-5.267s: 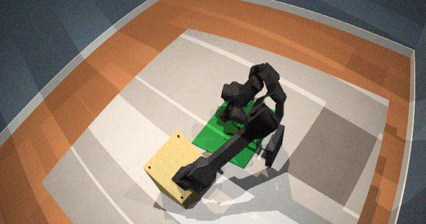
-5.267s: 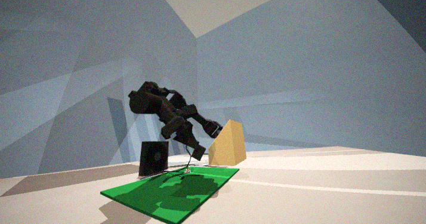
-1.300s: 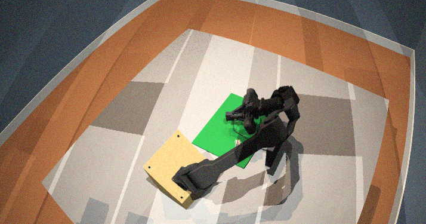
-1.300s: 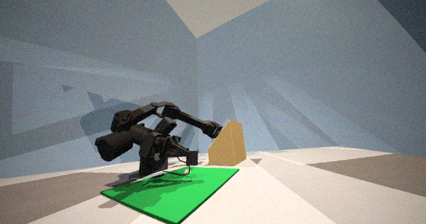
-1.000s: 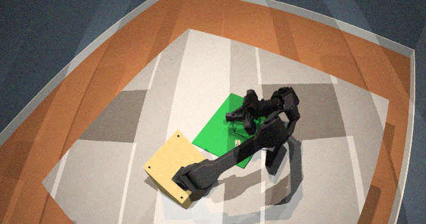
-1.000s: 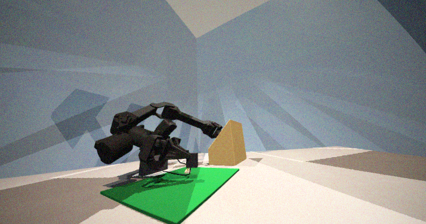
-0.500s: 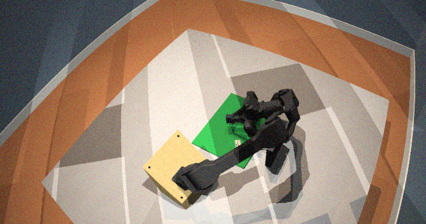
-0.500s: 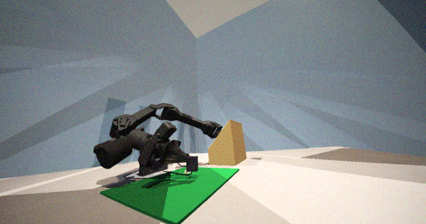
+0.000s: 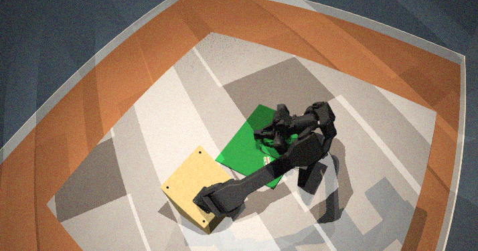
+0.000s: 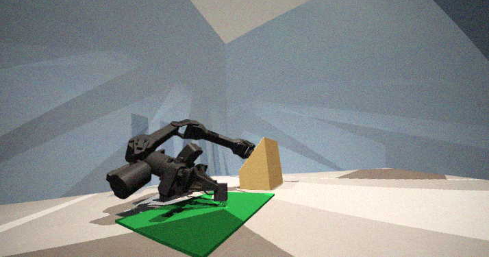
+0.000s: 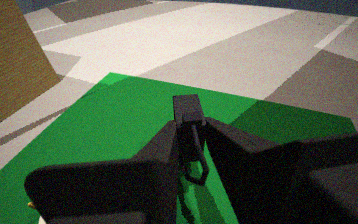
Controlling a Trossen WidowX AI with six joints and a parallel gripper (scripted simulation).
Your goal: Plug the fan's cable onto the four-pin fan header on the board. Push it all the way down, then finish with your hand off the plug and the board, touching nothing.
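The green board is 2 cm to the right of my gripper tip and 6 cm below it. The rest, counted from my gripper tip: black fan (4 cm behind, 21 cm to the right, 1 cm above); then four-pin header (7 cm behind, 7 cm to the right, 5 cm below); then fan plug (1 cm below).
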